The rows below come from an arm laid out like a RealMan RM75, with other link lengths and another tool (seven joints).
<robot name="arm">
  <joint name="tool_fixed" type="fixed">
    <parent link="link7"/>
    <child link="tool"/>
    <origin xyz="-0.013 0.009 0.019" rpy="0 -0.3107 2.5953"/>
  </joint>
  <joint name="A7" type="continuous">
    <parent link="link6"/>
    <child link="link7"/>
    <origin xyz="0 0 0.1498" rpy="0 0 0"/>
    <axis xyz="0 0 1"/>
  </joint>
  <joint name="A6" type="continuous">
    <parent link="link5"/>
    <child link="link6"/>
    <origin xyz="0 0 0" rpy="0 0 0"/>
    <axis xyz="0 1 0"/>
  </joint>
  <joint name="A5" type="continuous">
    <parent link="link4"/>
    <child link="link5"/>
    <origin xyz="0 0 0.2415" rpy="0 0 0"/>
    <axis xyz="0 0 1"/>
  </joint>
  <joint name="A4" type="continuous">
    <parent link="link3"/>
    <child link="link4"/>
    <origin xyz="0 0 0" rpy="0 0 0"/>
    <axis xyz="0 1 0"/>
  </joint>
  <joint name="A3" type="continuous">
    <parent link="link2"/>
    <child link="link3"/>
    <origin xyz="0 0 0.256" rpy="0 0 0"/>
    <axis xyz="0 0 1"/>
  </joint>
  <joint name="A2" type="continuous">
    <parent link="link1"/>
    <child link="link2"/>
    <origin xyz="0 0 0" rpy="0 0 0"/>
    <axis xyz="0 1 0"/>
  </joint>
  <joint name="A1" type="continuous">
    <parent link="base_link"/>
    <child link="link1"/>
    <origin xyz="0 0 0.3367" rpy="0 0 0"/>
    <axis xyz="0 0 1"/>
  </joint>
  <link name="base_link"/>
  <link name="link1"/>
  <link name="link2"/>
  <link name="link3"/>
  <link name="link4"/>
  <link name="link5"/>
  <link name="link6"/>
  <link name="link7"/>
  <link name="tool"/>
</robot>
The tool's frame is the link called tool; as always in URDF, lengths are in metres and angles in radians. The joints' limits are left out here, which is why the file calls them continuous.
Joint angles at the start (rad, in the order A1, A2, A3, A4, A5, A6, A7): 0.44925, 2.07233, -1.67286, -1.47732, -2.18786, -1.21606, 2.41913
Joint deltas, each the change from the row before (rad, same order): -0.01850, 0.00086, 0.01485, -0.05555, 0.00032, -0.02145, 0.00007; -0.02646, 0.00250, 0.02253, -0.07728, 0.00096, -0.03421, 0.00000; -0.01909, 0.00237, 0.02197, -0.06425, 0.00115, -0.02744, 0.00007; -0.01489, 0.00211, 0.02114, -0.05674, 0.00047, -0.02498, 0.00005; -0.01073, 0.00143, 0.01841, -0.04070, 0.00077, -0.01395, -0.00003; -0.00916, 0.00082, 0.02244, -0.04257, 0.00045, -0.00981, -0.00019; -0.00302, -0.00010, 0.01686, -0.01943, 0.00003, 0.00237, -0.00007; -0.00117, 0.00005, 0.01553, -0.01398, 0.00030, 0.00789, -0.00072
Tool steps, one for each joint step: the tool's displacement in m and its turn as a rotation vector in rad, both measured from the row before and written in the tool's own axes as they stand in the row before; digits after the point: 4 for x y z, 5 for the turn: 0.0032, 0.0004, -0.0122, -0.02070, 0.01594, -0.01015; 0.0038, -0.0002, -0.0172, -0.02661, 0.01955, -0.01366; 0.0033, 0.0009, -0.0151, -0.02703, 0.01524, -0.01161; 0.0029, 0.0012, -0.0136, -0.02597, 0.01104, -0.01148; 0.0015, 0.0022, -0.0103, -0.02469, 0.00787, -0.00491; 0.0014, 0.0040, -0.0115, -0.03357, 0.00783, -0.00392; -0.0001, 0.0047, -0.0063, -0.02659, 0.00423, 0.00372; -0.0001, 0.0053, -0.0052, -0.02748, 0.00498, 0.00540
